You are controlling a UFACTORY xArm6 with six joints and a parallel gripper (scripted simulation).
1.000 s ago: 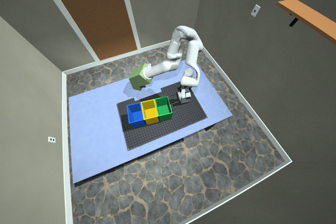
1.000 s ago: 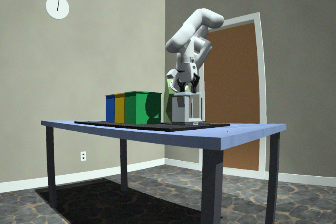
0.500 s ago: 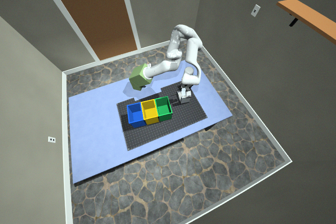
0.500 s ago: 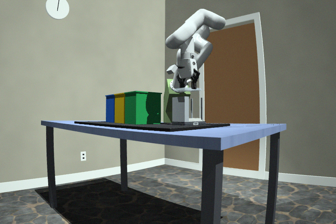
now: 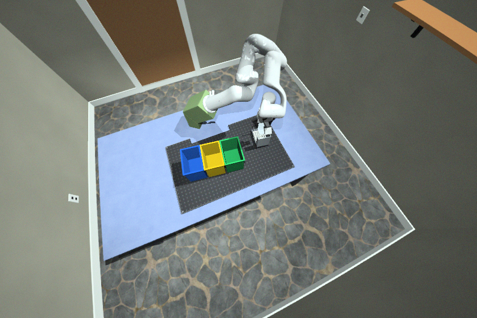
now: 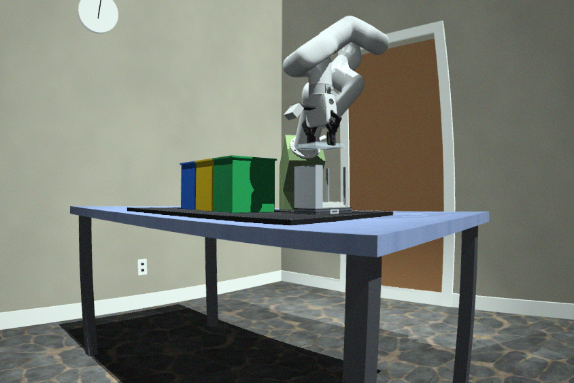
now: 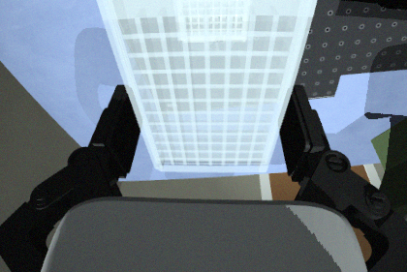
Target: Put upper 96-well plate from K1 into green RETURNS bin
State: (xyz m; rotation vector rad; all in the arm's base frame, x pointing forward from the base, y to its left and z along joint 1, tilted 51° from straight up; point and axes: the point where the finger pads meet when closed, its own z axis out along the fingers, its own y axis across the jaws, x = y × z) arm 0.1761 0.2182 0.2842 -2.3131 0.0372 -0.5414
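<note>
The green bin lies 16 cm ahead of my hand, 23 cm to the right of it and 13 cm below it. Also, from my hand: blue bin: 20 cm ahead, 49 cm to the right, 13 cm below; yellow bin: 18 cm ahead, 36 cm to the right, 13 cm below; 96-well plate: 1 cm below.
</note>
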